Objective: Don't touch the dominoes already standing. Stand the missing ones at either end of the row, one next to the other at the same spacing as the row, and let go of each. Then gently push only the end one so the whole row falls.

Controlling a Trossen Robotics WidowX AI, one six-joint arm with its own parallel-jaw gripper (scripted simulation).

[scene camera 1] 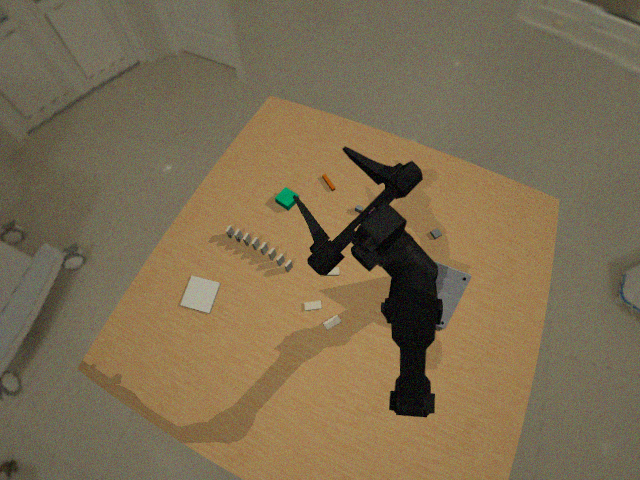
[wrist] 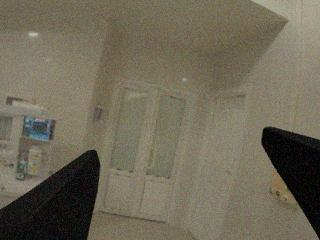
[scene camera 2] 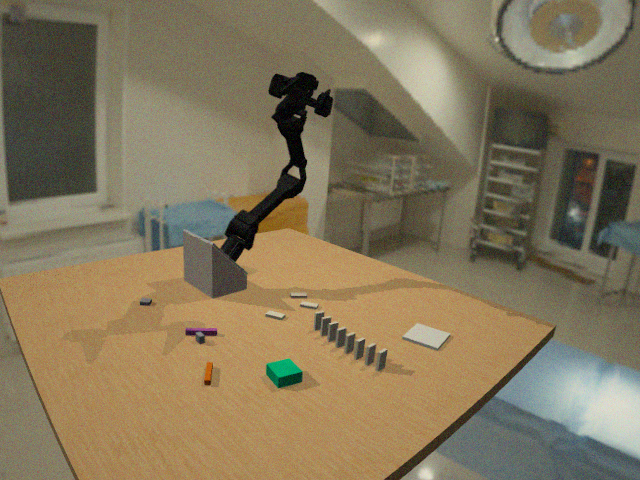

My gripper [scene camera 1: 318,171] is open, holding nothing. Further things: a green block [scene camera 2: 283,373] and a flat white tile [scene camera 1: 200,294].
The flat white tile is seen too in scene camera 2 [scene camera 2: 426,336]. My gripper shows as well in the wrist view [wrist: 183,147] and in scene camera 2 [scene camera 2: 314,84]. The wrist view misses the green block: it is out of frame. The wrist view misses the flat white tile: it is out of frame.
